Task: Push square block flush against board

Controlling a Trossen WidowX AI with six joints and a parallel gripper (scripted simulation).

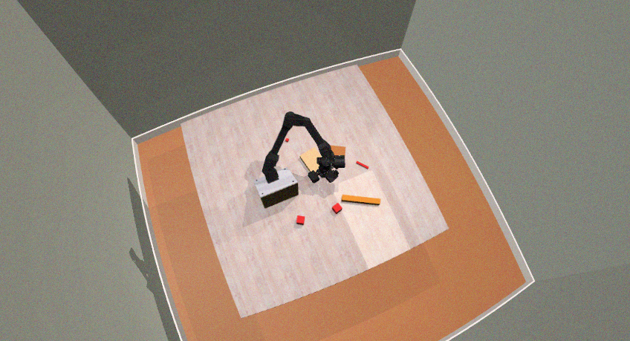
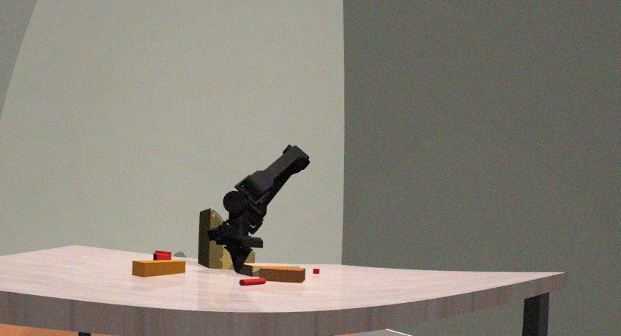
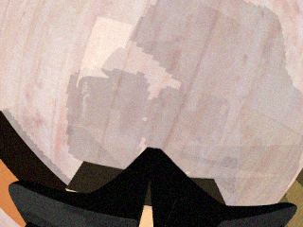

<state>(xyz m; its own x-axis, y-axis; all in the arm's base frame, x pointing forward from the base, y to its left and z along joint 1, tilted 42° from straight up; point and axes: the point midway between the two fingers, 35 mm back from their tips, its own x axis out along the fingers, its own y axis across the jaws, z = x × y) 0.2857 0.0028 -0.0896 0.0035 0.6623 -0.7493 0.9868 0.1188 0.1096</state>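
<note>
Now: gripper tip 20 mm past the tan board, 100 mm to the right of it and 10 mm below it. Round my gripper tip: red peg: 240 mm ahead, 30 mm to the right; orange-brown square block: 120 mm ahead, 90 mm to the left, 10 mm above; long orange bar: 130 mm ahead, 220 mm to the right, 10 mm above.
</note>
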